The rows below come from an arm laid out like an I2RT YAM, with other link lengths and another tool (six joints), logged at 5 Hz.
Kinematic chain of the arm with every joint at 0, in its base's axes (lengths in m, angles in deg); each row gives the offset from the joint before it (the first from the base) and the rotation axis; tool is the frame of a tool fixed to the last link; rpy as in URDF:
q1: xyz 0 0 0.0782 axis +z
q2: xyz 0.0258 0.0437 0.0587 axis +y
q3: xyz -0.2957 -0.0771 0 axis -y
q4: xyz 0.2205 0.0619 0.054 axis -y
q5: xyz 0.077 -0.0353 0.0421 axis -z
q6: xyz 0.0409 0 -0.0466 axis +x
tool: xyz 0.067 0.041 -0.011 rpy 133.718 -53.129 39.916
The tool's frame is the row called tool.
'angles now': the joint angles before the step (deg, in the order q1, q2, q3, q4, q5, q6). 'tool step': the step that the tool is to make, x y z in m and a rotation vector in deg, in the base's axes. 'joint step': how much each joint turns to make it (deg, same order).
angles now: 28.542, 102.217, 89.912, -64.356, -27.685, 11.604
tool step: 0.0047, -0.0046, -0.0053, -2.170, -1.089, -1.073
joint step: -0.481, 0.108, -0.272, 0.319, 2.498, 0.020
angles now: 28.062, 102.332, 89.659, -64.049, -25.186, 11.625
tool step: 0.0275, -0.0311, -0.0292, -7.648, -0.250, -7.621
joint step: -4.778, 1.902, -2.124, 1.461, 7.436, 1.432
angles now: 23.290, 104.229, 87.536, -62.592, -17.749, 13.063
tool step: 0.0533, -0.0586, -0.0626, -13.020, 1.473, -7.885
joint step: -8.423, 9.260, 1.014, 2.143, 11.638, -2.113
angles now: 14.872, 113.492, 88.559, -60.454, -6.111, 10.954
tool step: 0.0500, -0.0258, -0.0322, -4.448, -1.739, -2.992
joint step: -4.042, 8.844, 7.070, 2.384, 4.616, -1.451
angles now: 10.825, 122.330, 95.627, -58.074, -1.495, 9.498
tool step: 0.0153, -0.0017, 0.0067, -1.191, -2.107, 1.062
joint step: -0.238, 1.661, 4.812, -1.322, 1.414, -1.460
